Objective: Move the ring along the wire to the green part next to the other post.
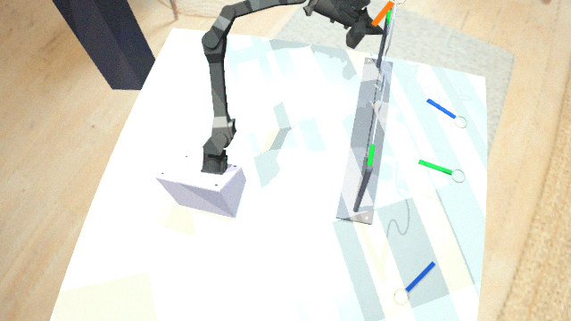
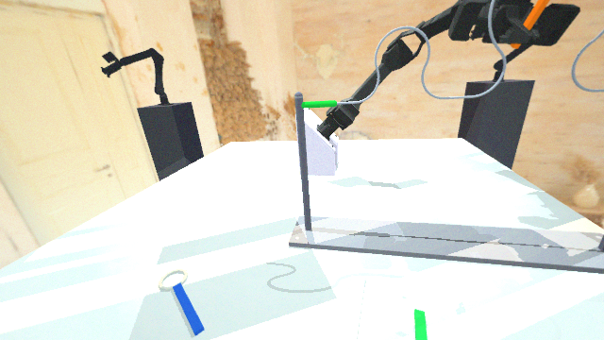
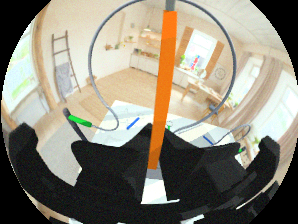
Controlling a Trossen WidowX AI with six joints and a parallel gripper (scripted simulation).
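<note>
Right now the orange-handled ring is 10 mm to the left of my gripper tip and 90 mm above it.
</note>
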